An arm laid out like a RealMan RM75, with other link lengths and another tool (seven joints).
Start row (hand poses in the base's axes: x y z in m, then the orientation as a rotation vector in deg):
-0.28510, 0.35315, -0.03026, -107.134, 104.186, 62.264
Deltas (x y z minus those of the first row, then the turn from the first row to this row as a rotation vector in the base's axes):
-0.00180, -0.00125, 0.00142, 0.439, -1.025, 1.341
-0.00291, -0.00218, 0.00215, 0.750, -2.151, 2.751
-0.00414, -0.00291, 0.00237, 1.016, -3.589, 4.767
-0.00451, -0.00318, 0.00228, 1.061, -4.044, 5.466
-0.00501, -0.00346, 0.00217, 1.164, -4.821, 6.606
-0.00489, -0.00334, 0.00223, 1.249, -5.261, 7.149
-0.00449, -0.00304, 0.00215, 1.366, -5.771, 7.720
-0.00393, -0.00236, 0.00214, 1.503, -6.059, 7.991
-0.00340, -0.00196, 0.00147, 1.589, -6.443, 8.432
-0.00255, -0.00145, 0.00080, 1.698, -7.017, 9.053
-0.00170, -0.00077, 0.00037, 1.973, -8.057, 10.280
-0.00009, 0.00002, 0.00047, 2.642, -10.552, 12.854
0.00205, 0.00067, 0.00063, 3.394, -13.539, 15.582
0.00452, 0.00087, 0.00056, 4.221, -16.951, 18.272
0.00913, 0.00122, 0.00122, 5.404, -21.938, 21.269
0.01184, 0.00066, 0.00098, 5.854, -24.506, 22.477
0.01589, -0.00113, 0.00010, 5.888, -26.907, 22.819
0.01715, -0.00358, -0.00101, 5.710, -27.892, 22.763
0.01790, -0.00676, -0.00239, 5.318, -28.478, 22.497
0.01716, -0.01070, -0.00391, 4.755, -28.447, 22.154
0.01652, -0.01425, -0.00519, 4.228, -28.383, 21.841
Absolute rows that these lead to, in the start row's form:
-0.28690, 0.35190, -0.02884, -108.574, 102.240, 61.872
-0.28801, 0.35097, -0.02811, -110.154, 100.282, 61.286
-0.28924, 0.35024, -0.02789, -112.434, 97.702, 60.495
-0.28961, 0.34997, -0.02798, -113.232, 96.864, 60.231
-0.29011, 0.34969, -0.02809, -114.510, 95.443, 59.775
-0.28999, 0.34981, -0.02803, -115.101, 94.693, 59.503
-0.28959, 0.35011, -0.02811, -115.709, 93.853, 59.180
-0.28903, 0.35079, -0.02812, -115.953, 93.360, 59.032
-0.28850, 0.35119, -0.02879, -116.417, 92.718, 58.789
-0.28765, 0.35170, -0.02946, -117.077, 91.804, 58.398
-0.28680, 0.35238, -0.02989, -118.312, 89.990, 57.769
-0.28519, 0.35317, -0.02979, -120.794, 85.905, 56.134
-0.28305, 0.35382, -0.02963, -123.277, 81.308, 54.006
-0.28058, 0.35402, -0.02970, -125.522, 76.412, 51.412
-0.27597, 0.35437, -0.02904, -127.620, 70.066, 47.356
-0.27326, 0.35381, -0.02928, -128.370, 67.212, 45.085
-0.26921, 0.35202, -0.03016, -128.546, 65.536, 42.542
-0.26795, 0.34957, -0.03127, -128.550, 65.163, 41.330
-0.26720, 0.34639, -0.03265, -128.518, 65.356, 40.363
-0.26794, 0.34245, -0.03417, -128.560, 66.090, 39.929
-0.26858, 0.33890, -0.03545, -128.607, 66.790, 39.561

